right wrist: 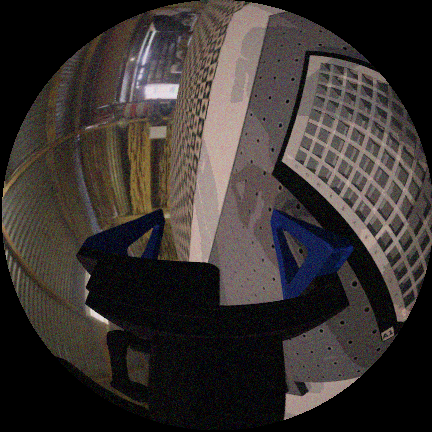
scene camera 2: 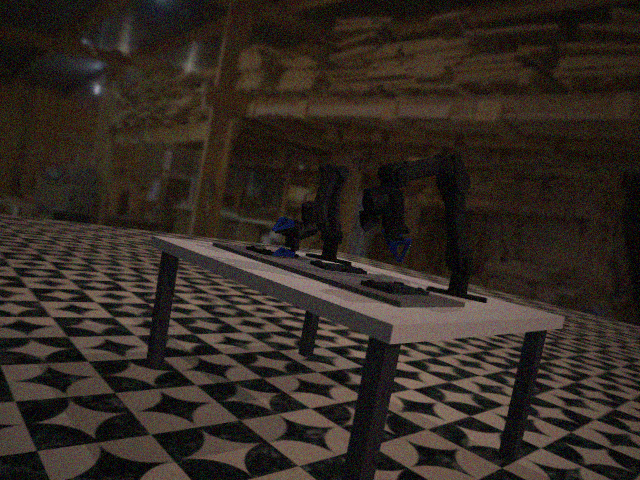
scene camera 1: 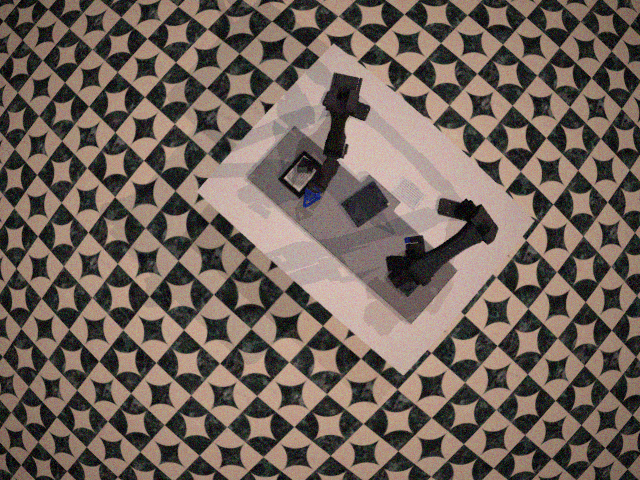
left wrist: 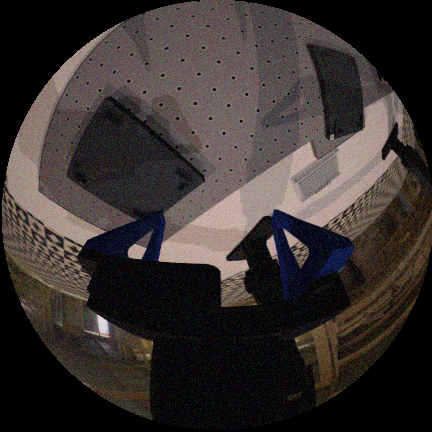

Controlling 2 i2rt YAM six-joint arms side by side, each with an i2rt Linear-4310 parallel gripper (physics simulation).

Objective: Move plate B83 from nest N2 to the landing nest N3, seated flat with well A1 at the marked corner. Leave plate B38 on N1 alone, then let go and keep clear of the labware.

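A pale clear plate (scene camera 1: 409, 192) (left wrist: 317, 177) lies off the nests on the white table top, beside the middle nest (scene camera 1: 364, 202) (left wrist: 341, 92) (scene camera 2: 338, 266). That dark nest holds no plate; its corner mark shows in the left wrist view. The far-right nest (left wrist: 132, 162) (scene camera 2: 395, 287) is also bare, partly hidden by my left arm in scene camera 1. A white gridded plate (scene camera 1: 300, 174) (right wrist: 362, 135) sits in the far-left nest. The plate and nest names are unreadable. My left gripper (left wrist: 217, 215) (scene camera 2: 400, 248) is open above the table. My right gripper (right wrist: 217, 214) (scene camera 2: 283, 238) is open and empty beside the gridded plate.
The nests stand on a grey perforated board (scene camera 1: 330, 222) (left wrist: 215, 102) on the white table (scene camera 1: 248, 219) (scene camera 2: 465, 322). My right arm (scene camera 1: 337, 131) reaches over the board near the far-left nest. My left arm (scene camera 1: 449, 250) crosses the board's right end.
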